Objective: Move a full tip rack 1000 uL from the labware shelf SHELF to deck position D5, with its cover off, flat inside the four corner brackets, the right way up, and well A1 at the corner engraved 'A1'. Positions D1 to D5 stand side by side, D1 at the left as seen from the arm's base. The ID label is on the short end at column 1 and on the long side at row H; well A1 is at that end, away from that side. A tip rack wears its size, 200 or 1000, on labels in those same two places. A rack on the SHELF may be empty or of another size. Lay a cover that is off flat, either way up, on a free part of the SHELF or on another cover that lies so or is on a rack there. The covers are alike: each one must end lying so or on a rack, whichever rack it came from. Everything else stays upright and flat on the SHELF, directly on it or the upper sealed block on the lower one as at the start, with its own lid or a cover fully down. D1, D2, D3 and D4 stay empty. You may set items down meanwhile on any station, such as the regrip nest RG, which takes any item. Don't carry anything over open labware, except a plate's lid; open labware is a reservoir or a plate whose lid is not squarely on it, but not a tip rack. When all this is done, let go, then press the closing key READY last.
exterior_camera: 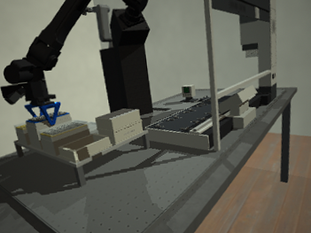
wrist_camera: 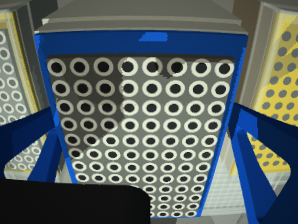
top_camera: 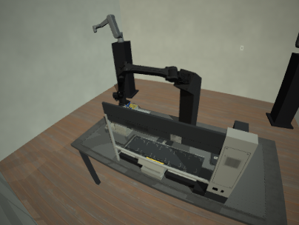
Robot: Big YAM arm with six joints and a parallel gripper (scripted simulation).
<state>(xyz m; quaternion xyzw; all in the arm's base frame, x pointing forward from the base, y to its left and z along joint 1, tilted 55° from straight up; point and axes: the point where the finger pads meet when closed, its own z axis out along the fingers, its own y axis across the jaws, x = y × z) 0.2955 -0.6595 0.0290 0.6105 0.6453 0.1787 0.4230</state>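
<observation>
My gripper is now 2 cm to the right of the tip rack and 1 cm above it. From my hand the other things lie so: shelf label 23 cm to the left, 14 cm below, 9 cm ahead; then labware shelf 8 cm below, 7 cm ahead, 6 cm to the left; then pale block 25 cm ahead, 10 cm to the left, 2 cm below.
</observation>
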